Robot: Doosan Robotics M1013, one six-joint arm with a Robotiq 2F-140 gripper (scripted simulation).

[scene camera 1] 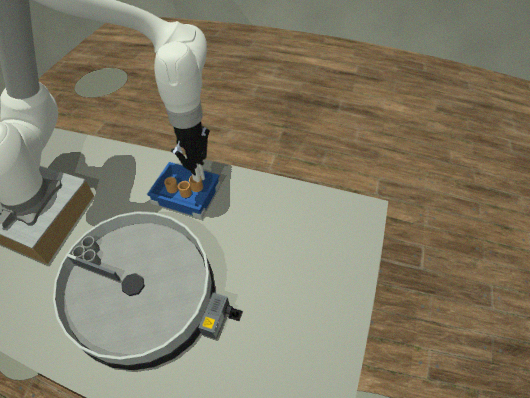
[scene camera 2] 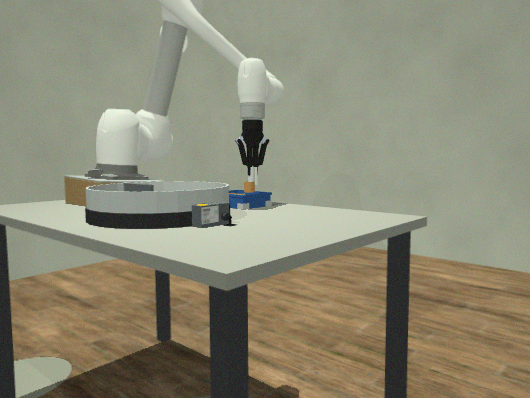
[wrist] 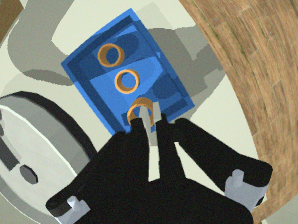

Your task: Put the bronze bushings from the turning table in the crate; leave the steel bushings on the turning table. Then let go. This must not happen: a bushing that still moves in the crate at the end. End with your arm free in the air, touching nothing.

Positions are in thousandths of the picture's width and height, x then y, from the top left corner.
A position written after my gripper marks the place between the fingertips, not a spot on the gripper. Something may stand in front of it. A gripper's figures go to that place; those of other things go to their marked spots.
Scene:
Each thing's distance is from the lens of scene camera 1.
my gripper (scene camera 1: 375, 451): 114 cm
turning table (scene camera 1: 307, 692): 101 cm

